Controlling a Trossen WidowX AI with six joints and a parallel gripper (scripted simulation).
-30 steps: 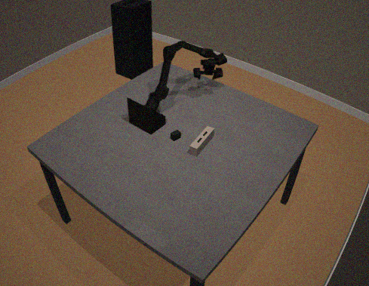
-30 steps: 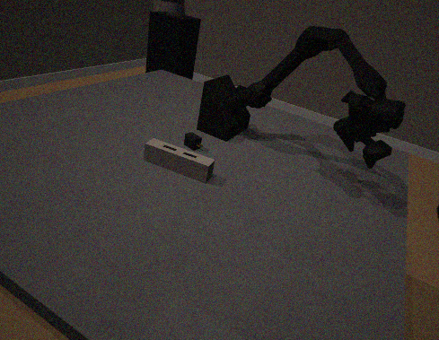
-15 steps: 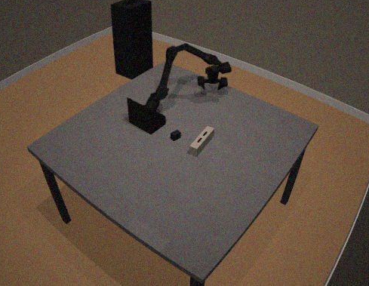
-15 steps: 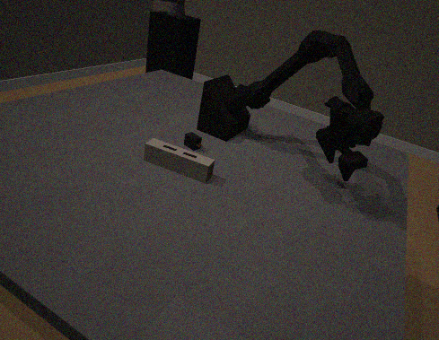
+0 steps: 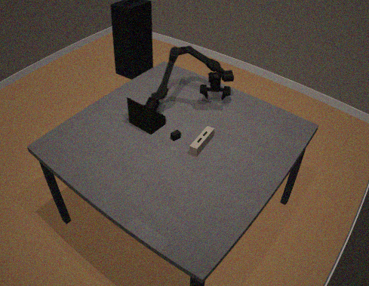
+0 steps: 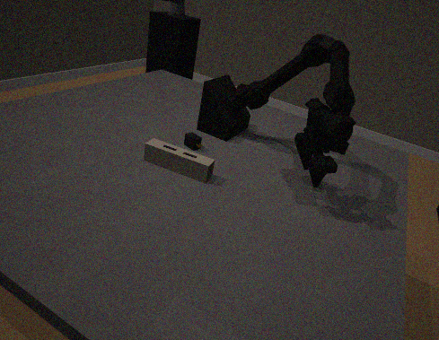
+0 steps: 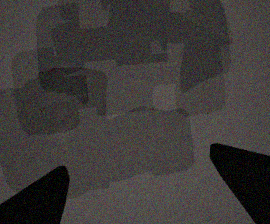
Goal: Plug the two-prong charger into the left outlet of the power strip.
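The dark charger is 380 mm to the right of my gripper tip and 40 mm below it.
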